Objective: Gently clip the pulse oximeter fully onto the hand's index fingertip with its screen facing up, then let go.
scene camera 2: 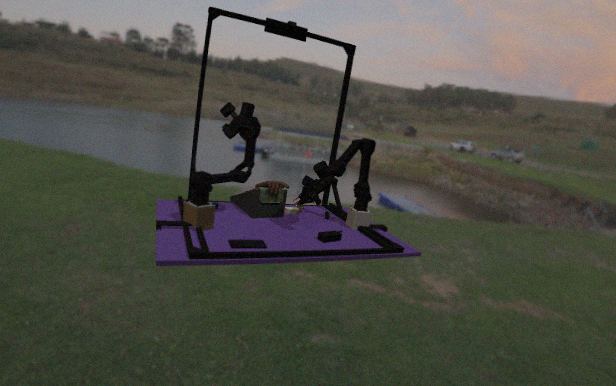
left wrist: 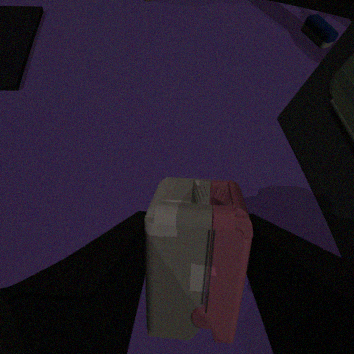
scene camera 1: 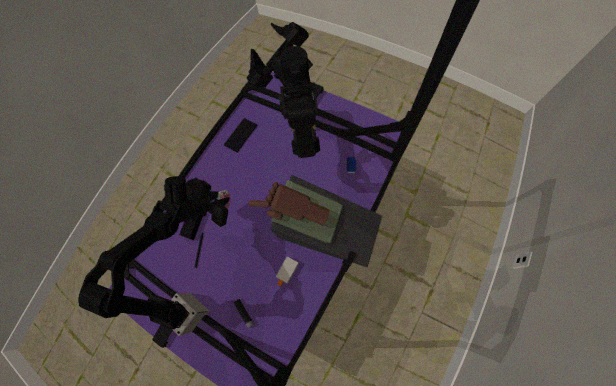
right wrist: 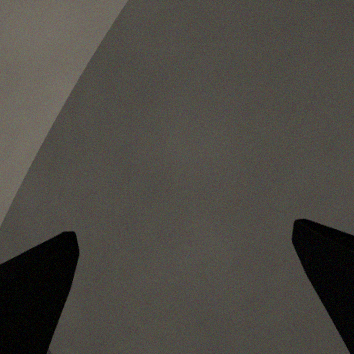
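Seen in the pictures: left gripper, fingertip midpoint: [scene camera 2: 296, 202] [left wrist: 194, 223] [scene camera 1: 225, 195]; right gripper, fingertip midpoint: [scene camera 2: 232, 119] [scene camera 1: 261, 36] [right wrist: 186, 236]; left arm's base, link origin: [scene camera 2: 360, 209] [scene camera 1: 177, 314]; right arm's base, link origin: [scene camera 2: 199, 203].
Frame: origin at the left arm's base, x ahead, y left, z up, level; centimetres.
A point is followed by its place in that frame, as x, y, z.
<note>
The brown hand [scene camera 1: 299, 203] @[52.2, -12.0, 7.5] [scene camera 2: 272, 186] @[51.0, -2.2, 7.9] rests on a green pad on the dark wedge stand, with its index finger [scene camera 1: 258, 203] stretched out to the left in scene camera 1. My left gripper [scene camera 1: 223, 200] @[40.8, 10.7, 4.0] [left wrist: 194, 223] @[40.8, 10.7, 4.0] is shut on the pulse oximeter [scene camera 1: 223, 196] @[40.1, 9.8, 6.4] [left wrist: 180, 260] @[39.2, 11.4, 5.3], a grey-white and pink clip. It holds the clip above the table, to the left of the index fingertip and apart from it in scene camera 1. In the left wrist view the clip's open end points up the picture. My right gripper [right wrist: 186, 236] @[76.5, 15.0, 39.2] [scene camera 1: 264, 45] @[76.5, 15.0, 39.2] is open and empty, raised far from the hand.
The dark wedge stand [scene camera 1: 364, 235] @[58.5, -33.4, -6.3] [scene camera 2: 249, 204] @[60.5, -8.5, -4.5] carries the hand. A white box with an orange end [scene camera 1: 287, 270] @[33.8, -18.9, -7.7], a black cylinder [scene camera 1: 243, 311] @[13.4, -15.2, -8.1], a blue block [scene camera 1: 351, 164] @[78.6, -15.0, -7.3] [left wrist: 320, 30] @[77.5, -13.9, -7.9], a dark flat slab [scene camera 1: 241, 135] @[65.5, 30.4, -9.7] [scene camera 2: 247, 244] @[65.9, 32.6, -9.7] and a black thin rod [scene camera 1: 199, 250] @[19.3, 12.2, -9.8] lie on the purple table.
</note>
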